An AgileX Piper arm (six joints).
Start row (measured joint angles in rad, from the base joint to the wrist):
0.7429 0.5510 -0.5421 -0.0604 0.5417 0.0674
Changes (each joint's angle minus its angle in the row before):
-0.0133 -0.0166 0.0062 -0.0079 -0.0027 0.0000
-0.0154 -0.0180 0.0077 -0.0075 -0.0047 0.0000
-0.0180 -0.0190 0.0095 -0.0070 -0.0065 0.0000
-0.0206 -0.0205 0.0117 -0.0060 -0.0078 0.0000
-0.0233 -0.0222 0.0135 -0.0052 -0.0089 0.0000
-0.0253 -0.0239 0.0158 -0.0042 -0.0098 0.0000
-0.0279 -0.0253 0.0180 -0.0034 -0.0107 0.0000
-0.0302 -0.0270 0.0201 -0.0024 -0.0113 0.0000
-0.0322 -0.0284 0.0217 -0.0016 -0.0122 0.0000
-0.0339 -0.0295 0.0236 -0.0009 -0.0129 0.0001
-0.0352 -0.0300 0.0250 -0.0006 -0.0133 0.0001
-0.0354 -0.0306 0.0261 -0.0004 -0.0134 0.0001
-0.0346 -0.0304 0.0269 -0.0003 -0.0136 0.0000
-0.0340 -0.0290 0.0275 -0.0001 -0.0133 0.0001
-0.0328 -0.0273 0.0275 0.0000 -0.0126 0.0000
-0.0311 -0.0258 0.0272 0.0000 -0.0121 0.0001
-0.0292 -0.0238 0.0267 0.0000 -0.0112 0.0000
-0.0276 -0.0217 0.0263 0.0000 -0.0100 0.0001
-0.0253 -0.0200 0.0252 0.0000 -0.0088 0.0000
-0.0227 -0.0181 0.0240 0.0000 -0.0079 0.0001
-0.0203 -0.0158 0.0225 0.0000 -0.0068 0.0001
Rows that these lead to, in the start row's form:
0.7296 0.5344 -0.5359 -0.0683 0.5390 0.0674
0.7142 0.5164 -0.5282 -0.0758 0.5343 0.0674
0.6962 0.4974 -0.5187 -0.0828 0.5278 0.0674
0.6756 0.4769 -0.5070 -0.0888 0.5200 0.0674
0.6523 0.4547 -0.4935 -0.0940 0.5111 0.0674
0.6270 0.4308 -0.4777 -0.0982 0.5013 0.0674
0.5991 0.4055 -0.4597 -0.1016 0.4906 0.0674
0.5689 0.3785 -0.4396 -0.1040 0.4793 0.0674
0.5367 0.3501 -0.4179 -0.1056 0.4671 0.0674
0.5028 0.3206 -0.3943 -0.1065 0.4542 0.0675
0.4676 0.2906 -0.3693 -0.1071 0.4409 0.0676
0.4322 0.2600 -0.3432 -0.1075 0.4275 0.0677
0.3976 0.2296 -0.3163 -0.1078 0.4139 0.0677
0.3636 0.2006 -0.2888 -0.1079 0.4006 0.0678
0.3308 0.1733 -0.2613 -0.1079 0.3880 0.0678
0.2997 0.1475 -0.2341 -0.1079 0.3759 0.0679
0.2705 0.1237 -0.2074 -0.1079 0.3647 0.0679
0.2429 0.1020 -0.1811 -0.1079 0.3547 0.0680
0.2176 0.0820 -0.1559 -0.1079 0.3459 0.0680
0.1949 0.0639 -0.1319 -0.1079 0.3380 0.0681
0.1746 0.0481 -0.1094 -0.1079 0.3312 0.0682

